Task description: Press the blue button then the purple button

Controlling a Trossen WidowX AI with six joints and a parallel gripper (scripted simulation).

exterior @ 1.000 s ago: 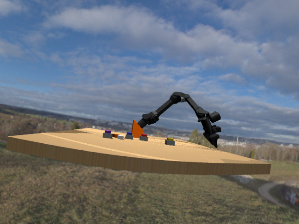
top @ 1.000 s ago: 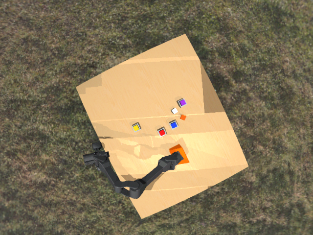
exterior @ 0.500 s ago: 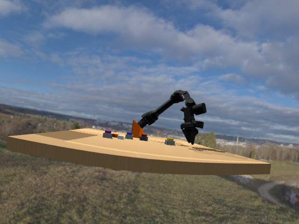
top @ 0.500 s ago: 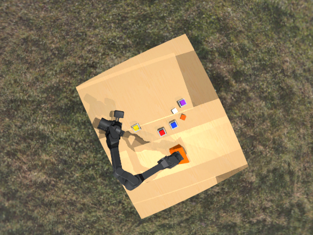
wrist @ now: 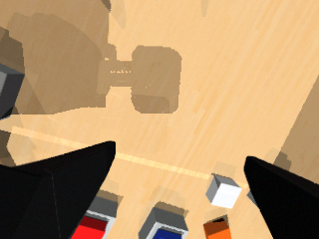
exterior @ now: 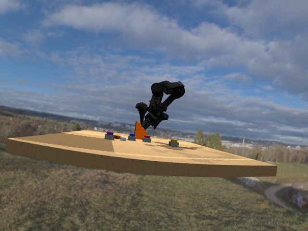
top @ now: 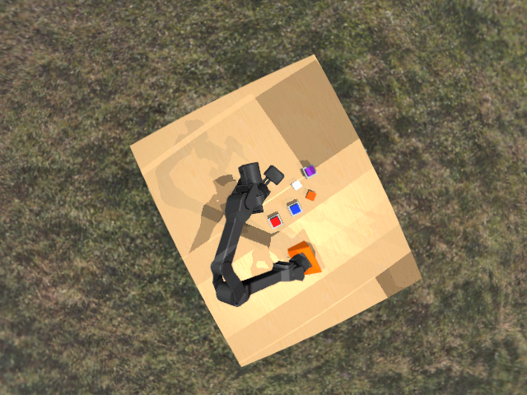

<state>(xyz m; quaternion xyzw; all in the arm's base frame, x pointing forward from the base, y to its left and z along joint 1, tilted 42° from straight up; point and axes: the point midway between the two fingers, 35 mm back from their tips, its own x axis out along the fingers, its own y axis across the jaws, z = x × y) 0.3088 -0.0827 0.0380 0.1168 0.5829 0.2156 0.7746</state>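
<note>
Right now the blue button is 140 mm behind my gripper tip, 50 mm to the right of it and 60 mm below it. Also, from my gripper tip: yellow button: 10 mm behind, 170 mm to the left, 60 mm below; then white block: 70 mm behind, 120 mm to the right, 80 mm below; then red button: 140 mm behind, 40 mm to the left, 60 mm below.
</note>
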